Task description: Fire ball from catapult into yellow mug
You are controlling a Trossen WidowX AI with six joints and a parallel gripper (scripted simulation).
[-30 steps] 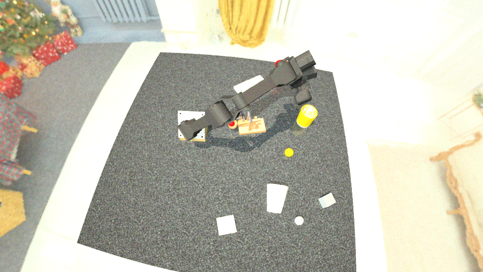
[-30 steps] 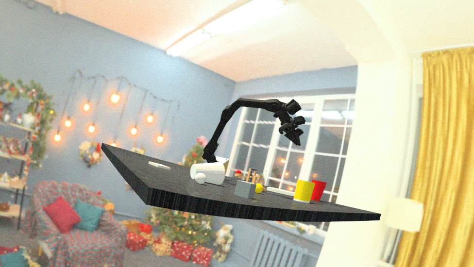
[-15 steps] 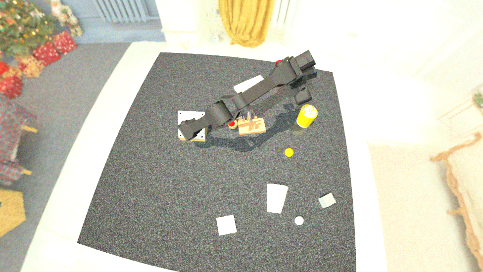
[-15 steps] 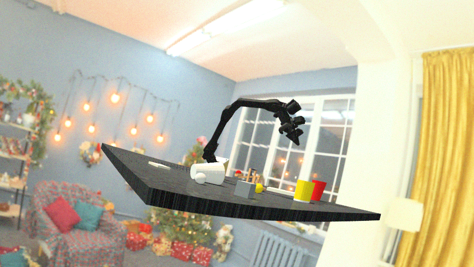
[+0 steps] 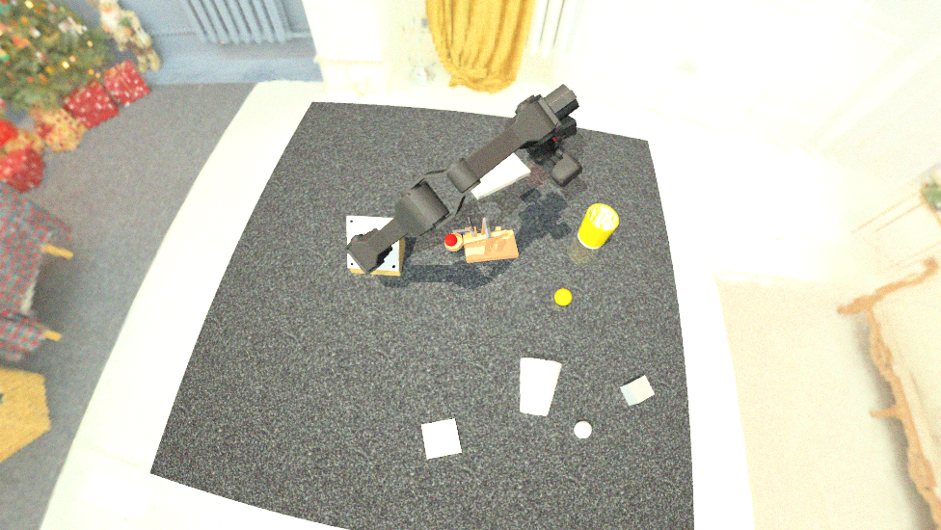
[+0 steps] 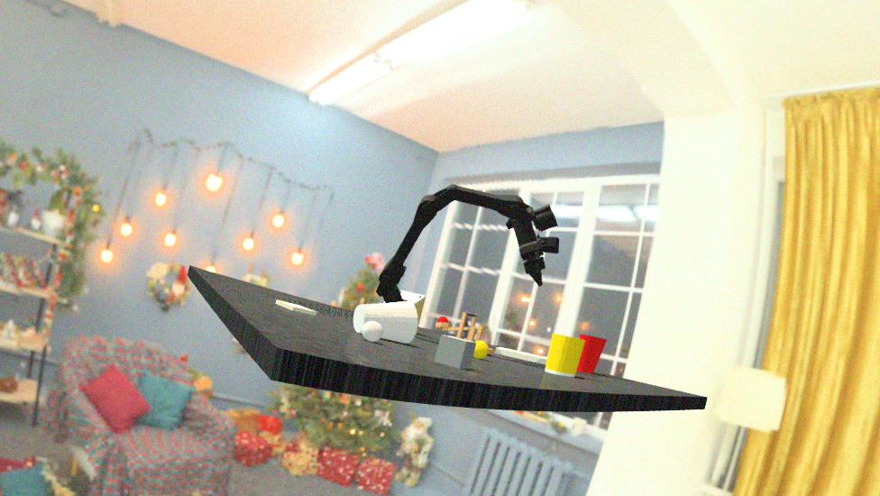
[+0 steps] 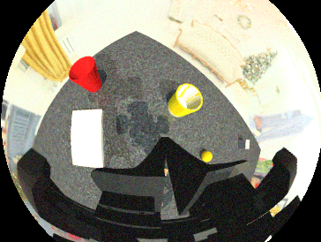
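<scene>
My gripper tip is now 230 mm past the red ball, 160 mm above it and 130 mm to the left of it. Also, from my gripper tip: flat white slab: 220 mm below, 170 mm to the left, 150 mm behind; then wooden catapult: 170 mm below, 170 mm behind, 100 mm to the right; then yellow mug: 200 mm below, 160 mm ahead, 20 mm to the right.
</scene>
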